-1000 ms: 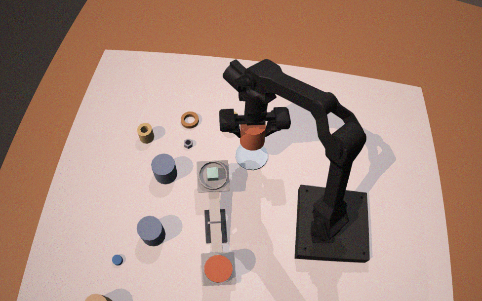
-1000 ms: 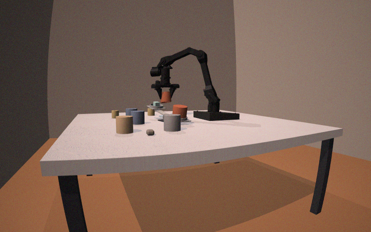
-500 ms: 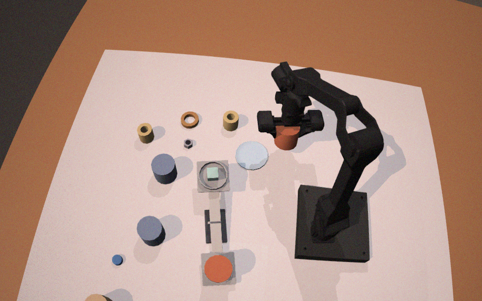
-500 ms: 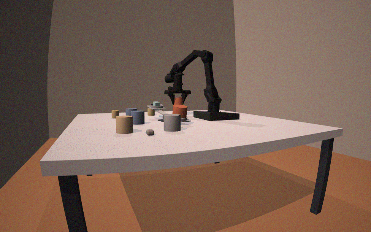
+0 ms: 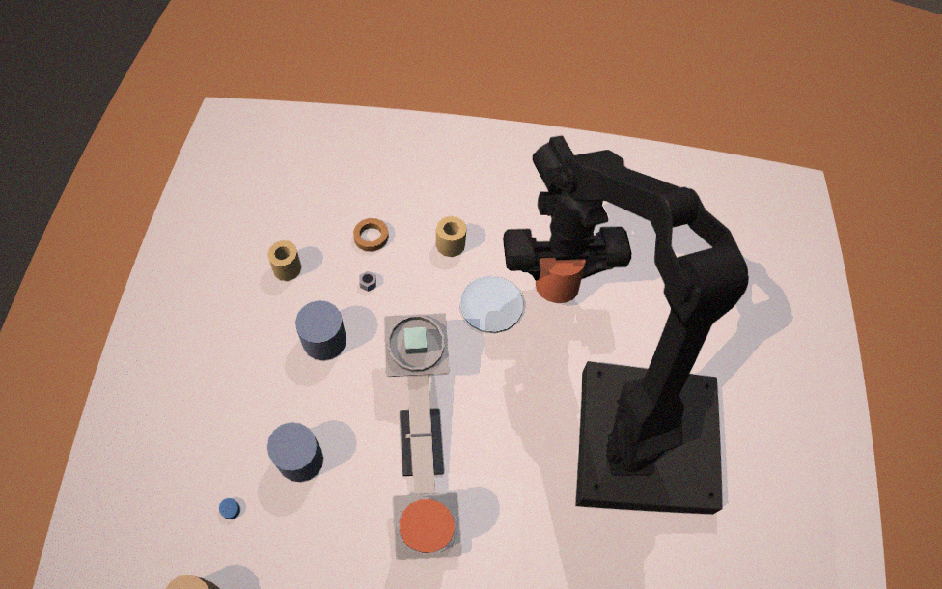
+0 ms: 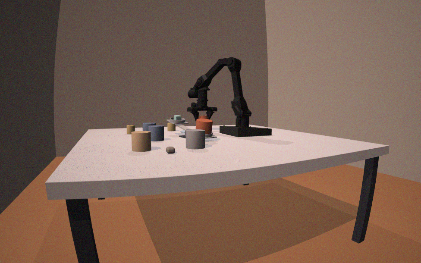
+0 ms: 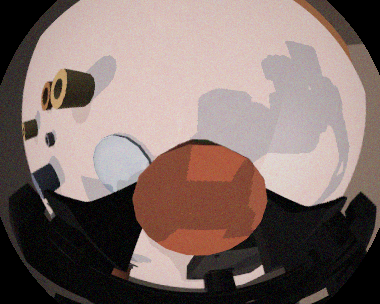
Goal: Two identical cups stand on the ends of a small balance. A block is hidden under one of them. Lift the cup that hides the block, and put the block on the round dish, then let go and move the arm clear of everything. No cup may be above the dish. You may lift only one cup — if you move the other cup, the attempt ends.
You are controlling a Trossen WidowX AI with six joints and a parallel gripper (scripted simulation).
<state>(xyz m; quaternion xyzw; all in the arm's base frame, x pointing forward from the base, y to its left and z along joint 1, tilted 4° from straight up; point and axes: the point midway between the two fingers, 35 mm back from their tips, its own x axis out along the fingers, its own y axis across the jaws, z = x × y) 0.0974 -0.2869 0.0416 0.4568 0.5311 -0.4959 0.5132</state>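
The green block lies 22 cm ahead of my gripper tip, 14 cm to the left of it and 4 cm above it. From my gripper tip the other things lie so: hex nut (30 cm ahead, 4 cm below); pale blue round dish (10 cm ahead, 3 cm to the left, 4 cm below); balance beam (21 cm ahead, 26 cm to the left, 1 cm below).
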